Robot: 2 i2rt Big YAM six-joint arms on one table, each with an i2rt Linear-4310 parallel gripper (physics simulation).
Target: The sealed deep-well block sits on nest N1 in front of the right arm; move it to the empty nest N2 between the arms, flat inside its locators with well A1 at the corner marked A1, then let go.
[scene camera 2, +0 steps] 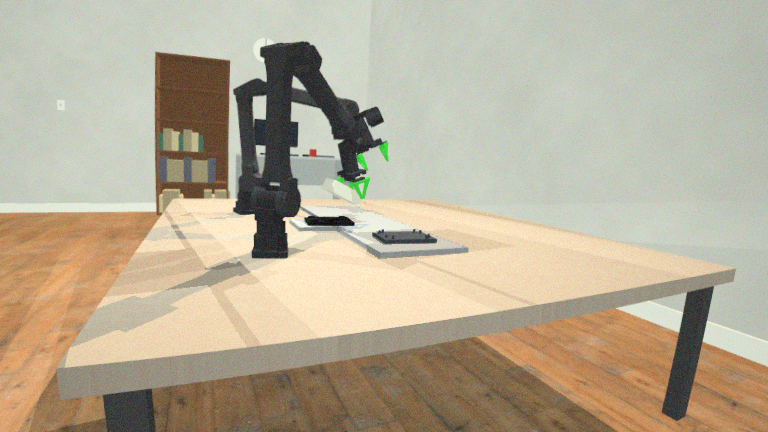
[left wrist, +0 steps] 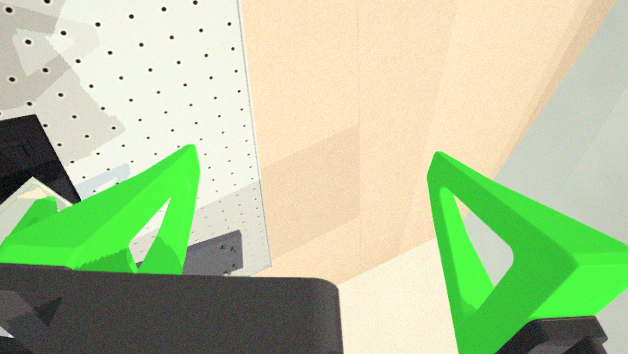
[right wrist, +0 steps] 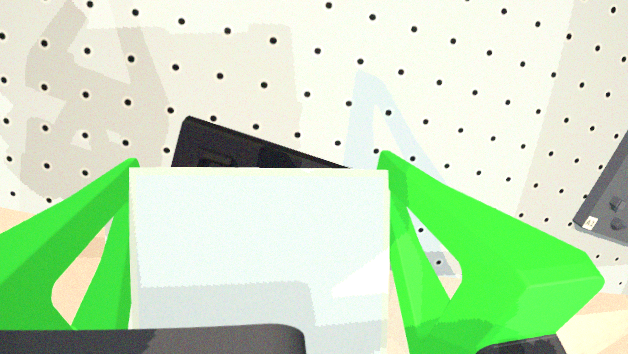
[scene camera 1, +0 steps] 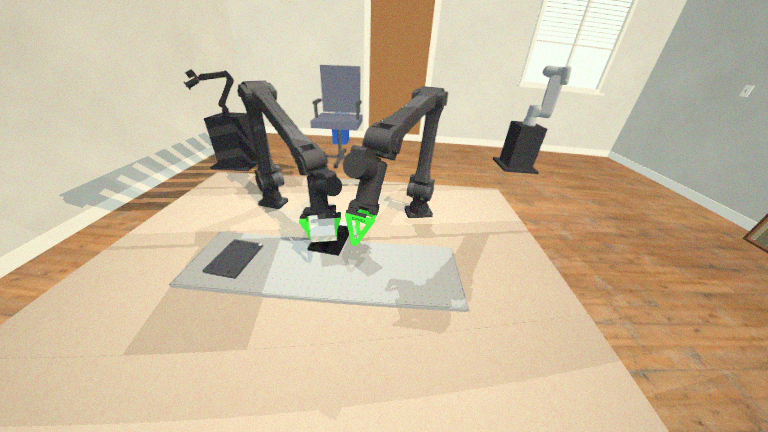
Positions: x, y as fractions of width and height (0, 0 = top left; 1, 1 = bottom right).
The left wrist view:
left gripper: 0.50, 0.45
black nest: 0.06, 0.44
